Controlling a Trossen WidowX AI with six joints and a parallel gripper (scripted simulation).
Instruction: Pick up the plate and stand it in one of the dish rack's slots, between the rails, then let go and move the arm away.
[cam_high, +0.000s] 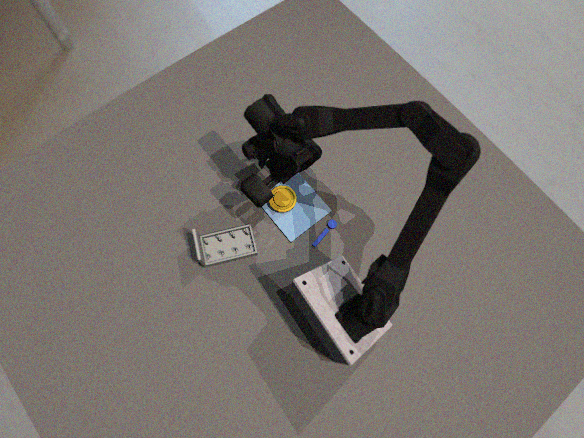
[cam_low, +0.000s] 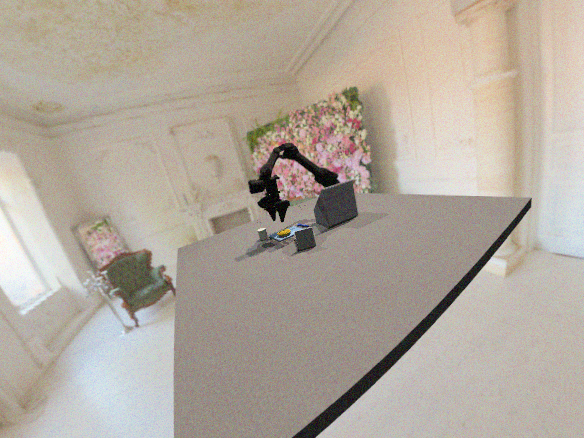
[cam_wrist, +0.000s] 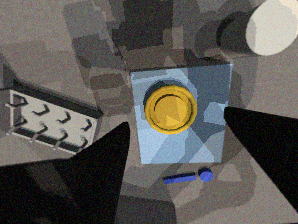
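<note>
Right now my gripper tip is 7 cm above the yellow plate and 1 cm past it. From my gripper tip the other things lie so: white cup: 8 cm to the right, 7 cm ahead, 6 cm below; blue spoon: 14 cm behind, 8 cm below, 4 cm to the right; light blue mat: 8 cm below, 4 cm behind, 2 cm to the right.
</note>
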